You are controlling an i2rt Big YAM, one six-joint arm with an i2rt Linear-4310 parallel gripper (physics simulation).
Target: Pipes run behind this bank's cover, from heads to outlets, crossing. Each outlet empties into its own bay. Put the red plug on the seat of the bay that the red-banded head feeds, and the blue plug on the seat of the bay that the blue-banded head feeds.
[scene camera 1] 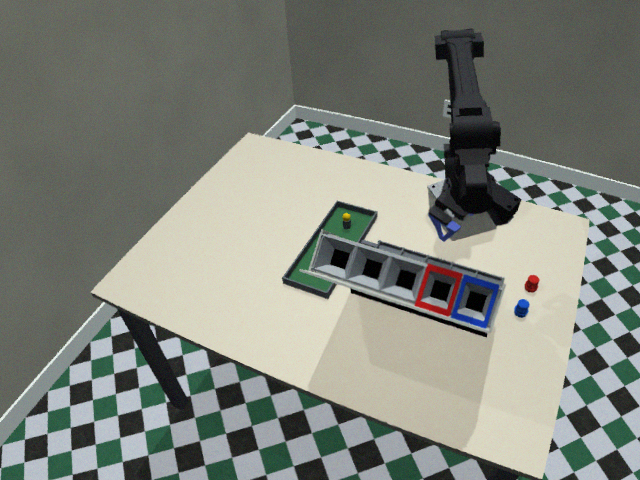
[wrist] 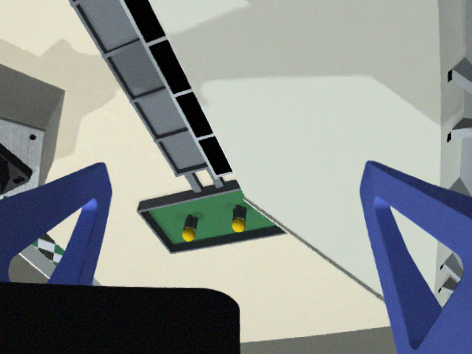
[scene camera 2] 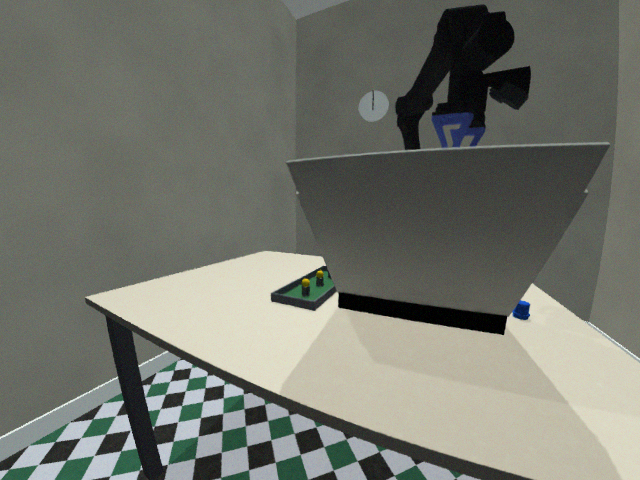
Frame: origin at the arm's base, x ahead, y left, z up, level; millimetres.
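Where they show: gripper, fingertip midpoint: (scene camera 1: pixel 456 226) (wrist: pixel 235 176).
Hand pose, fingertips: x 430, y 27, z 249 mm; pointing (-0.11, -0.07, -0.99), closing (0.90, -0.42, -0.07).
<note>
After its pixels a point has its place.
The red plug (scene camera 1: pixel 531 283) {x 229, y 248, z -78 mm} and the blue plug (scene camera 1: pixel 521 308) {x 326, y 230, z -78 mm} (scene camera 2: pixel 522 310) {x 325, y 229, z -89 mm} stand upright on the table at the right of the bank. In scene camera 1 the red-banded head (scene camera 1: pixel 433 309) {x 606, y 24, z 184 mm} is second from the right and the blue-banded head (scene camera 1: pixel 469 320) {x 612, y 97, z 185 mm} is rightmost. The cover (scene camera 2: pixel 439 222) {x 569, y -19, z 131 mm} (wrist: pixel 310 150) {x 440, y -66, z 128 mm} hides the pipes. Grey bays (wrist: pixel 160 115) {x 218, y -98, z -106 mm} lie in a row beside black openings in the wrist view; no plug shows in these bays. My gripper (scene camera 1: pixel 445 229) {x 430, y 27, z 249 mm} (wrist: pixel 235 176) {x 430, y 27, z 249 mm} is open and empty, high above the table behind the bank; its fingertips are hidden by the cover in scene camera 2.
A green tray (scene camera 1: pixel 305 288) {x 421, y -346, z -99 mm} (scene camera 2: pixel 293 303) {x 422, y -342, z -104 mm} (wrist: pixel 228 242) {x 189, y -394, z -89 mm} with dark rims lies at the bank's left end, partly under the overhanging cover. Yellow-topped pegs (scene camera 1: pixel 346 221) {x 154, y -319, z -71 mm} (scene camera 2: pixel 306 286) (wrist: pixel 190 230) {x 151, y -315, z -70 mm} stand in it. The bank flares upward and outward. The arm's base stands at the table's back edge.
</note>
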